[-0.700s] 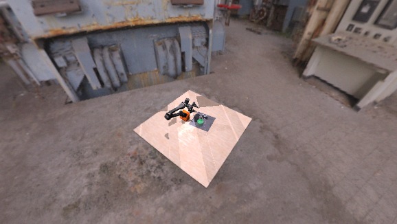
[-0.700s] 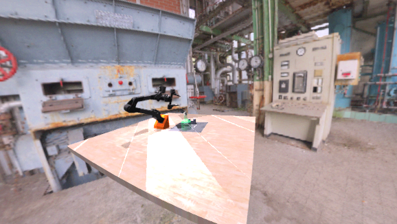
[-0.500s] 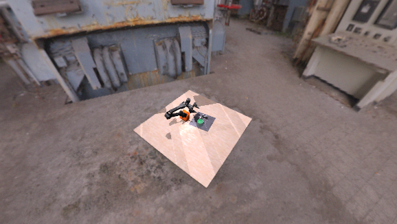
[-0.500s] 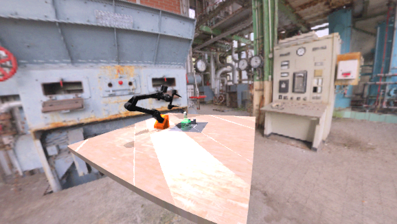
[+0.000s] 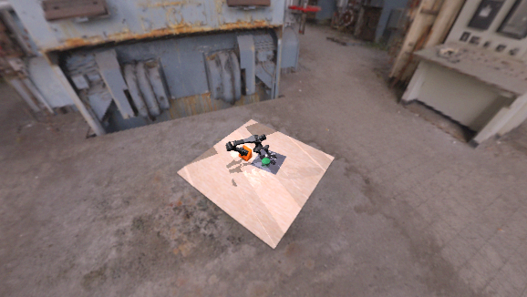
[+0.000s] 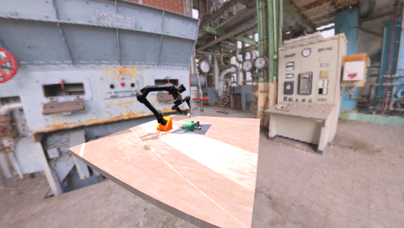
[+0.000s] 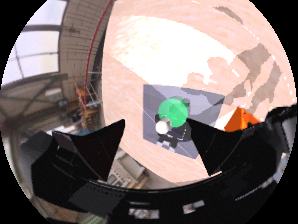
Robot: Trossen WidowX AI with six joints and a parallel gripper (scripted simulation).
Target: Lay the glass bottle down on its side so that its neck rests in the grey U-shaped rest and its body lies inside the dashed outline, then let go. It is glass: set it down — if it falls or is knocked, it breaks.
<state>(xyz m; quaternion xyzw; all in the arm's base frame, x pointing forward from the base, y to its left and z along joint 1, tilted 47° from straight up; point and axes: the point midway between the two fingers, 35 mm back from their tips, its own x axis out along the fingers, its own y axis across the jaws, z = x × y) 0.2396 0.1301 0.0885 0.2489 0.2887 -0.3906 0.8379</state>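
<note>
The green glass bottle is 100 mm below my gripper tip, 40 mm to the left of it and 10 mm behind it. From my gripper tip the other things lie so: grey mat (190 mm below, 110 mm to the left, 30 mm behind).
</note>
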